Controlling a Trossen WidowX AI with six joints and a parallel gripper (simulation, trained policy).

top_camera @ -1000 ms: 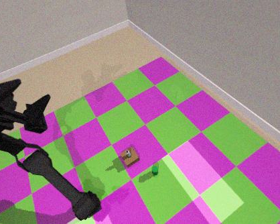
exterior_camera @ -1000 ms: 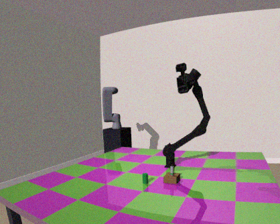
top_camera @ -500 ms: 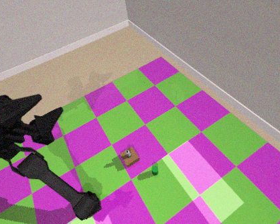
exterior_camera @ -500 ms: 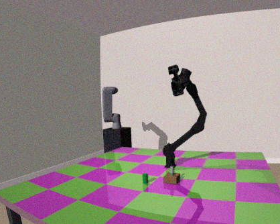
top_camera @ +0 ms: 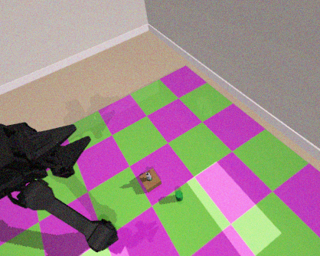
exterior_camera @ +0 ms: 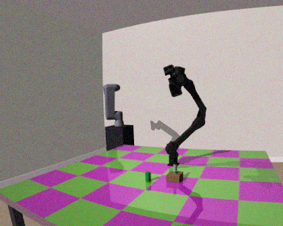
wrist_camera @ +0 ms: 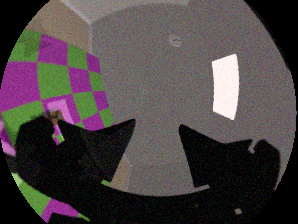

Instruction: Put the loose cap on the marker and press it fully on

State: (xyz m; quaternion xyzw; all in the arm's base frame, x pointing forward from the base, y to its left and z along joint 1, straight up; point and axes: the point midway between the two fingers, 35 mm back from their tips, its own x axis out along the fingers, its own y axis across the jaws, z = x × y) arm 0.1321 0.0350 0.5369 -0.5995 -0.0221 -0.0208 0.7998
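Now: gripper tip 510 mm above the green cap, 150 mm short of it and 70 mm to the left of it. The rest, counted from my gripper tip: brown holder block (520 mm below, 80 mm ahead, 60 mm to the left).
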